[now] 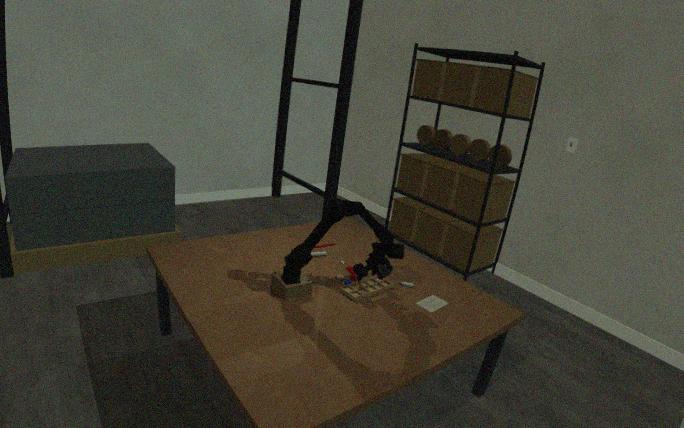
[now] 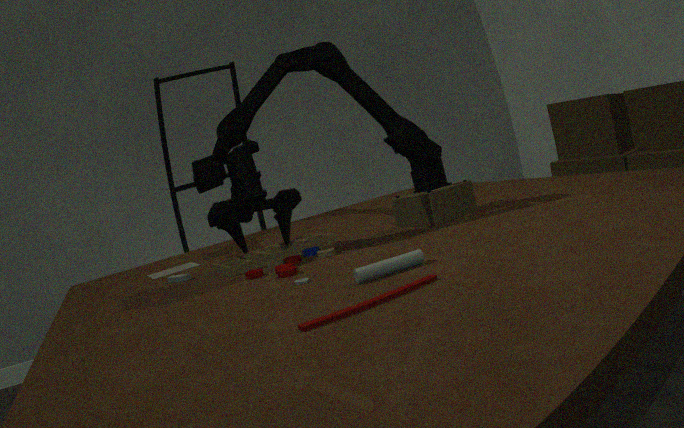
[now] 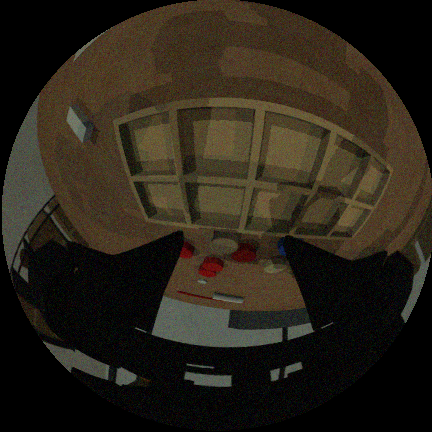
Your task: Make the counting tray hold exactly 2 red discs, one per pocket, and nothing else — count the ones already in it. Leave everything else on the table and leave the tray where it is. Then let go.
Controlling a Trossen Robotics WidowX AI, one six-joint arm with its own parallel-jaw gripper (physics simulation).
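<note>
The wooden counting tray (image 1: 375,293) (image 3: 220,102) has two rows of pockets; their floors look bare, partly in shadow. My gripper (image 1: 371,276) (image 2: 266,248) (image 3: 234,238) is open and empty, fingertips low at the tray's disc-side edge. Beside the tray on the table lie a red disc (image 2: 254,273) (image 3: 186,251) partly behind one finger, another red disc (image 3: 244,253), and two red discs (image 3: 211,266) close together or overlapping. A cream disc (image 3: 223,245) lies between the fingertips' lines, apart from them. A blue disc (image 2: 310,251) (image 3: 282,247) is partly hidden by the other finger.
Another cream disc (image 3: 274,268), a small white piece (image 2: 301,280) (image 3: 202,281), a white tube (image 1: 318,253) (image 2: 388,265) and a red stick (image 1: 324,245) (image 2: 368,303) lie beyond the discs. A white block (image 1: 407,284) (image 3: 77,124) and a pale card (image 1: 432,303) lie past the tray's end.
</note>
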